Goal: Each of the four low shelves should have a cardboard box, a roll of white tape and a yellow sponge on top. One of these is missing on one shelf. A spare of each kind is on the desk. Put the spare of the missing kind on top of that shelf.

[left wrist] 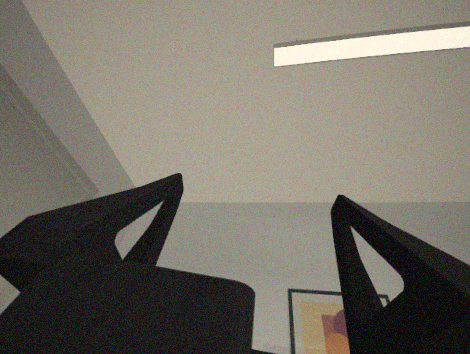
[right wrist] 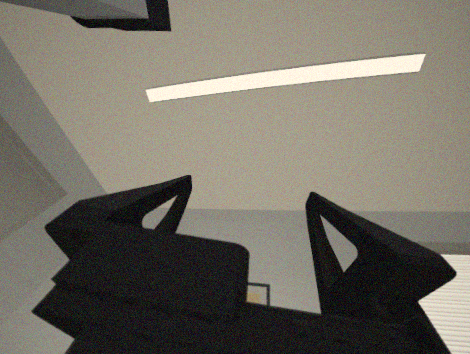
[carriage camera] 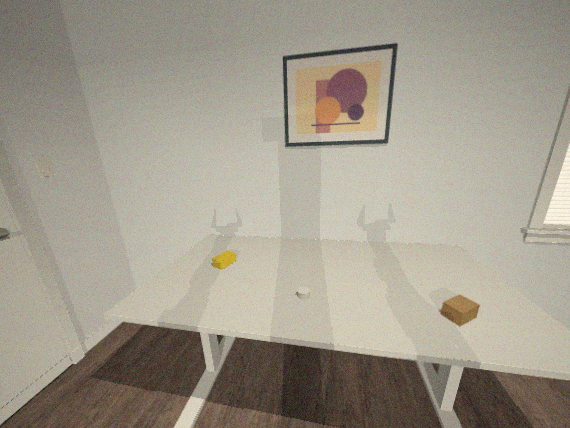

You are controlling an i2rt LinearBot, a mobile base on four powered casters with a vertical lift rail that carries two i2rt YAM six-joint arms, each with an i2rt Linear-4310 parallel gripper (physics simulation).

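Places are measured from the left arm's base along level axes (x ahead, y left, z up), in metres.
Where they show: left gripper, fingertip midpoint: (left wrist: 256, 191); right gripper, fingertip midpoint: (right wrist: 248, 189).
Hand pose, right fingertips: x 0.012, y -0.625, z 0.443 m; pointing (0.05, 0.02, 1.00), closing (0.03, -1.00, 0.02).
Observation:
Each offset is from my right fingertips to the top centre of the thing. "spot": to the spot under its first point. Level surfaces: height alone.
In the carriage view a white desk @(dz -0.597 m) (carriage camera: 240, 310) stands against the wall. A yellow sponge @(dy +0.643, dx +0.905, dz -0.552 m) (carriage camera: 224, 260) lies at the back left of its top. A small roll of white tape @(dy +0.260, dx +0.647, dz -0.573 m) (carriage camera: 303, 293) lies near the middle. A brown cardboard box @(dy -0.249, dx +0.526, dz -0.547 m) (carriage camera: 460, 310) sits toward the right. My left gripper (left wrist: 256, 191) is open and empty in the left wrist view, with wall and ceiling behind its fingers. My right gripper (right wrist: 248, 189) is open and empty in the right wrist view, also with wall and ceiling behind. Neither gripper is near the desk objects. The low shelves do not show in these views.
A framed picture (carriage camera: 340, 95) (left wrist: 320, 325) hangs on the wall above the desk. A door (carriage camera: 30, 310) is at the left and a window @(spot: dy -1.034, dx +1.003, dz -0.337 m) (carriage camera: 557, 200) at the right. The desk's white legs @(spot: dy -0.430, dx +0.666, dz -1.134 m) (carriage camera: 452, 387) stand on the dark wood floor. A ceiling light (left wrist: 370, 47) (right wrist: 285, 77) hangs overhead.

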